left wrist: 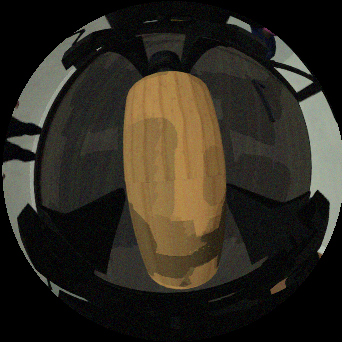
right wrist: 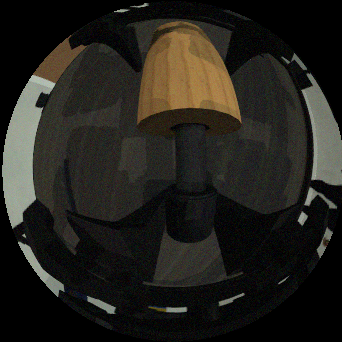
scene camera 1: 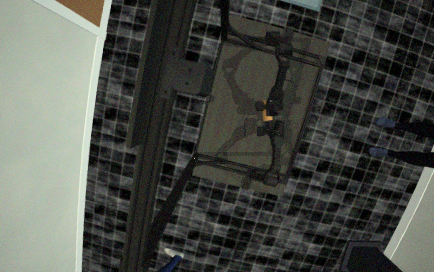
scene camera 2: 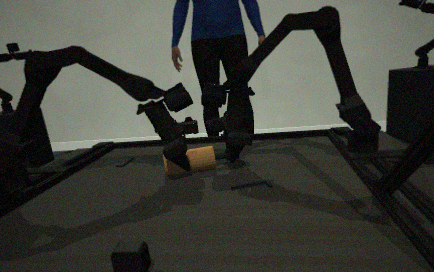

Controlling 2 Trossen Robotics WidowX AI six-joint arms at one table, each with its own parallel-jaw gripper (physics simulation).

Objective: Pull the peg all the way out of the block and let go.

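Seen in the pictures: left gripper, fingertip midpoint: (left wrist: 174, 191) (scene camera 2: 189, 165); right gripper, fingertip midpoint: (right wrist: 187, 194) (scene camera 2: 230, 160); left arm's base, origin of the base link: (scene camera 1: 269, 40) (scene camera 2: 14, 187); right arm's base, origin of the base link: (scene camera 1: 254, 173) (scene camera 2: 363, 152).
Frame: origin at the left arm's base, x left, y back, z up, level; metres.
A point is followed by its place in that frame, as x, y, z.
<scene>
A light wooden block (scene camera 1: 266, 114) (scene camera 2: 201, 158) @(-0.067, -0.527, 0.025) (left wrist: 174, 152) @(-0.035, -0.513, 0.047) (right wrist: 188, 76) lies on its side on the dark table (scene camera 1: 232, 89) @(-0.278, -0.327, -0.019) (scene camera 2: 216, 229) @(-0.367, -0.523, -0.019). A dark peg (right wrist: 190, 156) @(-0.034, -0.583, 0.023) (scene camera 2: 221, 154) @(-0.040, -0.588, 0.020) sticks out of one end of the block, with its shaft still in the hole. My right gripper (scene camera 1: 270, 127) @(-0.031, -0.616, -0.008) (scene camera 2: 234, 154) @(-0.031, -0.616, -0.008) (right wrist: 187, 194) @(-0.031, -0.616, -0.008) is shut on the peg's thick head, just off the block's end. My left gripper (scene camera 1: 267, 106) @(-0.037, -0.489, -0.002) (scene camera 2: 177, 159) (left wrist: 174, 191) @(-0.037, -0.489, -0.002) is open. Its fingers straddle the block's other end without closing on it.
A thin dark L-shaped bar (scene camera 2: 251, 184) @(-0.207, -0.634, -0.014) (left wrist: 264, 99) @(-0.200, -0.624, -0.013) lies on the table in front of the right gripper. A smaller bar (scene camera 2: 124, 162) @(0.114, -0.277, -0.012) lies at the left. A dark cube (scene camera 2: 130, 256) @(-0.470, -0.387, 0.027) sits at the near left. A person in blue (scene camera 2: 217, 19) stands behind the table.
</scene>
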